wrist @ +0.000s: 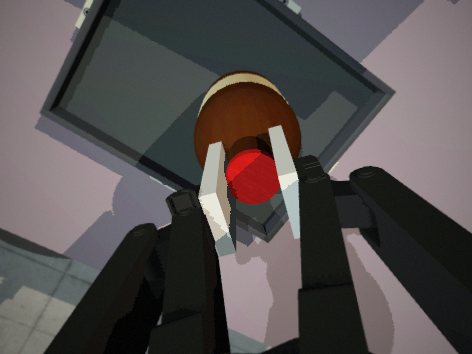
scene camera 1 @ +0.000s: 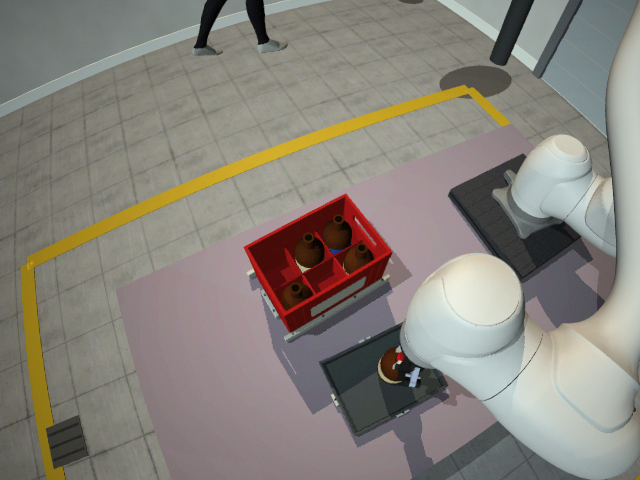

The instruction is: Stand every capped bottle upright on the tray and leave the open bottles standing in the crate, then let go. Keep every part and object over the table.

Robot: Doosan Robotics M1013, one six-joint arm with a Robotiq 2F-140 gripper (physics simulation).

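Frame: origin at the arm's base, x ahead, y left, z up, level; centimetres.
Where they show: gripper, fingertip midpoint: (wrist: 251, 158) (scene camera 1: 401, 360); arm's base, origin of the base link: (scene camera 1: 527, 207).
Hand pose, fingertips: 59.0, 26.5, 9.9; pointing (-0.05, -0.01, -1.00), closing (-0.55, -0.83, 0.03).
Note:
Each offset is from my fingertips to the top centre of the thing, as dx, dy, dz. "*": to the spot under its first point. Level surfaces: height alone.
My gripper (scene camera 1: 405, 364) (wrist: 251, 158) is shut on the neck of a brown bottle @(-0.1, +0.2, +3.0) (scene camera 1: 387, 365) (wrist: 245, 112) with a red cap @(+0.1, +0.1, +3.0) (scene camera 1: 399, 357) (wrist: 252, 176) and a cream band. The bottle looks upright, over the right part of the dark tray @(* +9.3, +2.4, -14.8) (scene camera 1: 356, 392) (wrist: 135, 95); whether its base touches the tray floor I cannot tell. In the scene view, several uncapped brown bottles stand in the red crate @(* +16.8, -16.9, -6.0) (scene camera 1: 298, 319): one @(+15.5, -21.8, +1.0) (scene camera 1: 296, 296) in the near left corner, one @(+9.1, -32.5, +1.0) (scene camera 1: 309, 254) in the back row's middle, one @(+0.9, -34.9, +1.0) (scene camera 1: 337, 236) at the back right, one @(-1.4, -26.1, +1.0) (scene camera 1: 357, 259) at the front right.
The pink table @(dz -15.3) (scene camera 1: 217, 361) (wrist: 30, 165) carries the crate behind the tray. A second white robot part (scene camera 1: 550, 175) stands on a black plate (scene camera 1: 475, 206) at the back right. My arm (scene camera 1: 465, 310) covers the area right of the tray. A person's legs (scene camera 1: 255, 23) show beyond the yellow floor line (scene camera 1: 248, 164).

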